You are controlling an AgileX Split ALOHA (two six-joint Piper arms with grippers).
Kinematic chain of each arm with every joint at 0, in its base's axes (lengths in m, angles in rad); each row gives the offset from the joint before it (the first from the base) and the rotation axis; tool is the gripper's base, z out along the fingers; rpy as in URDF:
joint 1: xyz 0 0 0.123 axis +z
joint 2: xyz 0 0 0 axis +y
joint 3: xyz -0.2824 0 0.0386 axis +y
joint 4: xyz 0.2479 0 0.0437 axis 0.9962 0 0.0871
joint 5: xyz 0 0 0 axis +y
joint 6: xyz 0.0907 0 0.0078 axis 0.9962 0 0.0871
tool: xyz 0 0 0 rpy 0 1.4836 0
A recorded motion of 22 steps. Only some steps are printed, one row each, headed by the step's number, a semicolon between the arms.
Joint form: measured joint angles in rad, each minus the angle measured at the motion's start. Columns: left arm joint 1, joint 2, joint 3, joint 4, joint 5, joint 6; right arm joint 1, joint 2, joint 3, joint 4, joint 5, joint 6.
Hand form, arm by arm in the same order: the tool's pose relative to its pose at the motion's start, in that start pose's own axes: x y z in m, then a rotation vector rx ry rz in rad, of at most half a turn. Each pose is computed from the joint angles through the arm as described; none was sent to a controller.
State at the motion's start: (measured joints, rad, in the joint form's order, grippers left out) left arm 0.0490 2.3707 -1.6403 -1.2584 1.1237 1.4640; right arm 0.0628 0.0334 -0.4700 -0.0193 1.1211 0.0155
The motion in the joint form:
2: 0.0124 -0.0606 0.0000 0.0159 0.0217 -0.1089; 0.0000 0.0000 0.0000 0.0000 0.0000 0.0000
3: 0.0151 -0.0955 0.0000 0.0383 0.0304 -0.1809; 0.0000 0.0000 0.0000 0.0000 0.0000 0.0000
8: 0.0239 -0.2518 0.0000 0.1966 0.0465 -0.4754; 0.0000 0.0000 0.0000 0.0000 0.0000 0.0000
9: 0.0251 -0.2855 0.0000 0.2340 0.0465 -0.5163; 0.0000 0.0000 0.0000 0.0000 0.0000 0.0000
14: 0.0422 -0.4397 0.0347 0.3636 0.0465 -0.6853; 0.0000 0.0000 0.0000 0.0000 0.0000 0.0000
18: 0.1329 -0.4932 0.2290 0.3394 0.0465 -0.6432; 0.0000 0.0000 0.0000 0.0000 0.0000 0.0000
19: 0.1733 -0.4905 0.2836 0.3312 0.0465 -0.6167; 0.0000 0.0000 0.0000 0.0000 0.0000 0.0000
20: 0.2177 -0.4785 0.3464 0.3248 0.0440 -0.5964; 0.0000 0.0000 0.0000 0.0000 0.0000 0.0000
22: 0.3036 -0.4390 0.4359 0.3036 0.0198 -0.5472; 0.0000 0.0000 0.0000 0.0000 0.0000 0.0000
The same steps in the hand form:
2: -0.0171 -0.0131 -0.0181 -0.0045 -0.0159 -0.0560; 0.0000 0.0000 0.0000 0.0000 0.0000 0.0000
3: -0.0256 -0.0217 -0.0269 -0.0105 -0.0113 -0.0901; 0.0000 0.0000 0.0000 0.0000 0.0000 0.0000
8: -0.0549 -0.0605 -0.0659 -0.0947 0.0464 -0.1964; 0.0000 0.0000 0.0000 0.0000 0.0000 0.0000
9: -0.0602 -0.0691 -0.0742 -0.1215 0.0578 -0.1964; 0.0000 0.0000 0.0000 0.0000 0.0000 0.0000
14: -0.0735 -0.1066 -0.1122 -0.2359 0.0742 -0.2323; 0.0000 0.0000 0.0000 0.0000 0.0000 0.0000
18: -0.0276 -0.0970 -0.1307 -0.2363 0.0833 -0.3639; 0.0000 0.0000 0.0000 0.0000 0.0000 0.0000
19: -0.0096 -0.0884 -0.1369 -0.2364 0.0842 -0.4101; 0.0000 0.0000 0.0000 0.0000 0.0000 0.0000
20: 0.0133 -0.0781 -0.1417 -0.2345 0.0887 -0.4784; 0.0000 0.0000 0.0000 0.0000 0.0000 0.0000
22: 0.0526 -0.0573 -0.1518 -0.2454 0.0701 -0.5894; 0.0000 0.0000 0.0000 0.0000 0.0000 0.0000

